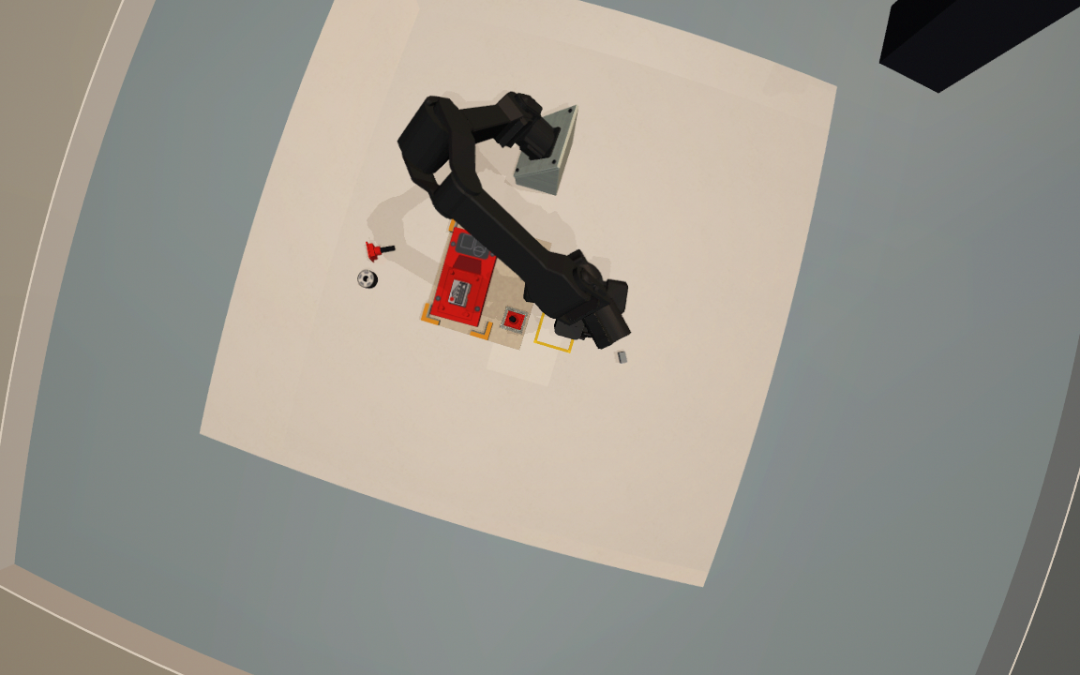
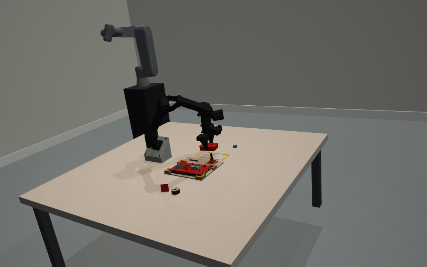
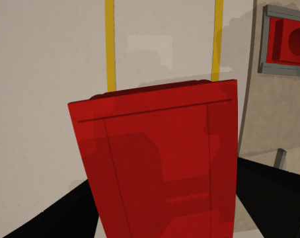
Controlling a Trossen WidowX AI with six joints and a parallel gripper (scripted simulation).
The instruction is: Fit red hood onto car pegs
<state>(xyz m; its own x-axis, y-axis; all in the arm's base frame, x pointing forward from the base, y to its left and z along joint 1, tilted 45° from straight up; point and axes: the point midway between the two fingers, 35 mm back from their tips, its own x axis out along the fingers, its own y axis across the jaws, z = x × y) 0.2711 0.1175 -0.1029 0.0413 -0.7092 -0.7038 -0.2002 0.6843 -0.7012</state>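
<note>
My gripper tip is now 22 cm to the left of the grey engine block, 7 cm short of it and 3 cm above it. The rest, counted from my gripper tip: red hood (1 cm above); grey holder (10 cm to the right, 9 cm ahead, 2 cm below); wheel (45 cm to the right, 11 cm ahead, 4 cm below).
</note>
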